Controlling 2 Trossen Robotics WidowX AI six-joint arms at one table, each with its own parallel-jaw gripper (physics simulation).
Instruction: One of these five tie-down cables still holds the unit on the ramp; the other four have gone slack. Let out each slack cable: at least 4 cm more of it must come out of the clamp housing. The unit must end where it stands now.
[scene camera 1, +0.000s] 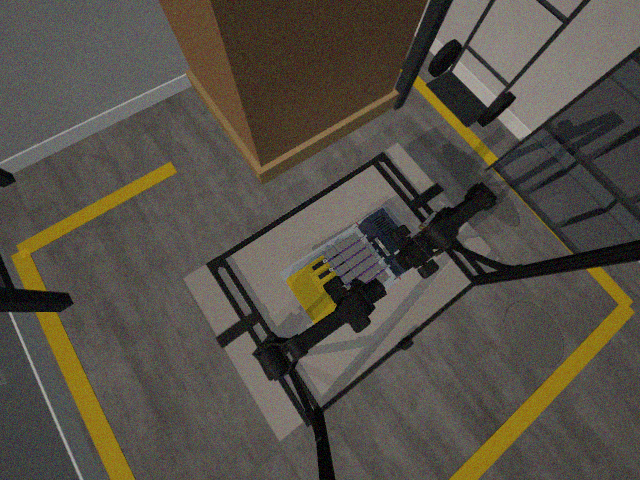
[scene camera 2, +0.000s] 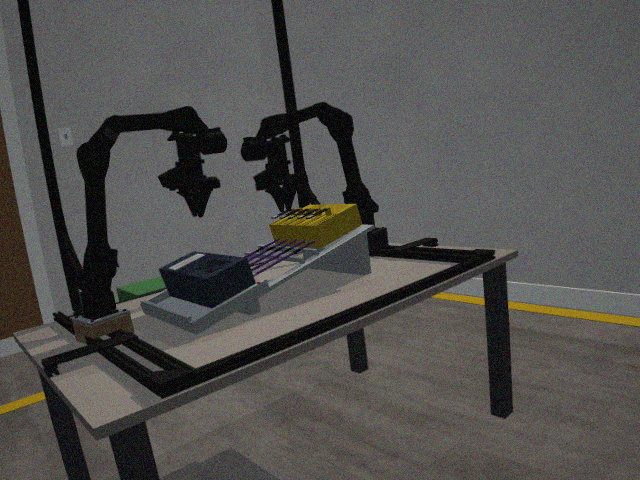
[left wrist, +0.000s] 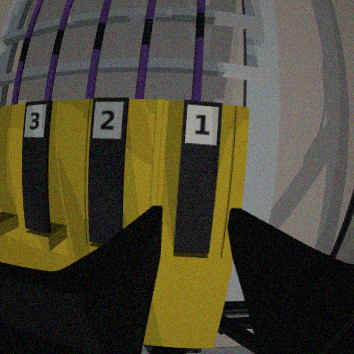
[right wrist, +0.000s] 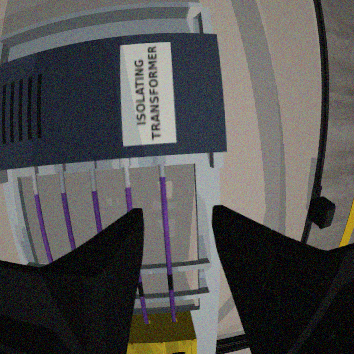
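The yellow clamp housing (scene camera 1: 305, 289) (scene camera 2: 336, 227) (left wrist: 185, 300) sits high on the grey ramp (scene camera 2: 341, 253). The navy unit (scene camera 1: 381, 221) (scene camera 2: 206, 281) (right wrist: 200, 90), labelled isolating transformer, stands at the low end. Purple cables with black marks join them, among them the rightmost cable (left wrist: 198, 75) (right wrist: 165, 225) in both wrist views. My left gripper (scene camera 2: 284, 208) (left wrist: 195, 216) is open and empty, its fingers either side of black lever 1 (left wrist: 195, 200) in view. Lever 2 (left wrist: 106, 190) and lever 3 (left wrist: 36, 185) lie beside it. My right gripper (scene camera 2: 197, 214) (right wrist: 177, 216) is open and empty, high above the cables. Which cable is taut is unclear.
A green block (scene camera 2: 139, 287) lies behind the unit. A black frame rail (scene camera 2: 310, 321) runs along the table edge. A brown cabinet (scene camera 1: 310, 77) stands beyond the table. Ramp crossbars (right wrist: 175, 267) pass beneath the cables.
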